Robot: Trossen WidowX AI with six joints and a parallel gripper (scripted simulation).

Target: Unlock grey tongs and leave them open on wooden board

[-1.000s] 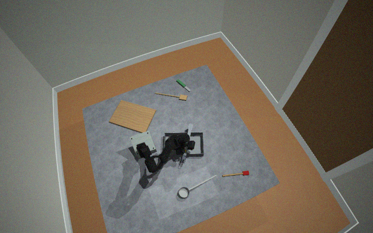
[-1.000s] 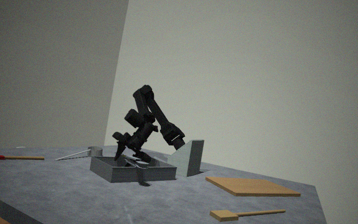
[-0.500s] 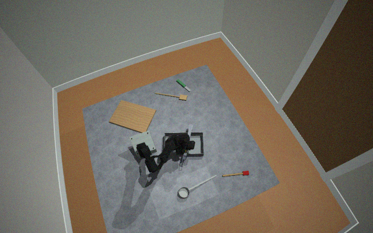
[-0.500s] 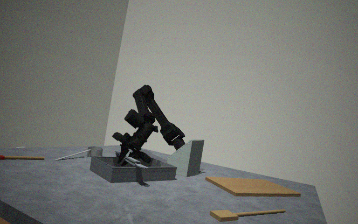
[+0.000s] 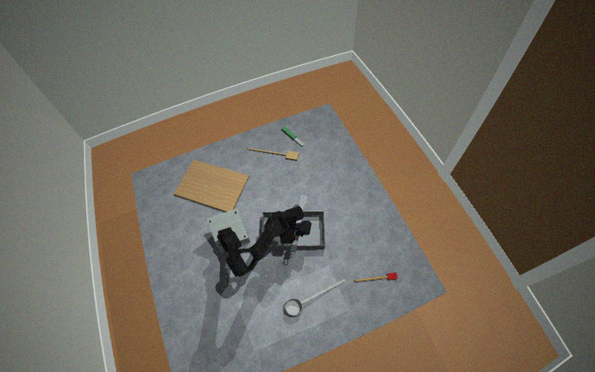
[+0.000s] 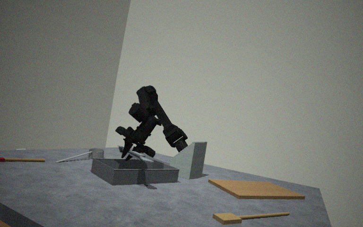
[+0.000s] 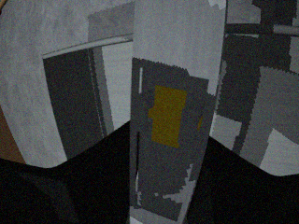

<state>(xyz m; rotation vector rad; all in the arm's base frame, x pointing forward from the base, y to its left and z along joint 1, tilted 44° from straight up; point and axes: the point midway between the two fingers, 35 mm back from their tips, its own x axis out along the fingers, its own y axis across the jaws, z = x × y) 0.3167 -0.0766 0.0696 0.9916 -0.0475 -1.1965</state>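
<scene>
The roasting tin lies 20 mm behind my gripper tip, 50 mm to the left of it and 40 mm below it. The rest, counted from my gripper tip: yellow lock piece (30 mm behind, 10 mm to the right, 30 mm above); then red-headed spatula (290 mm ahead, 310 mm to the right, 60 mm below); then wooden board (350 mm behind, 470 mm to the left, 60 mm below).
</scene>
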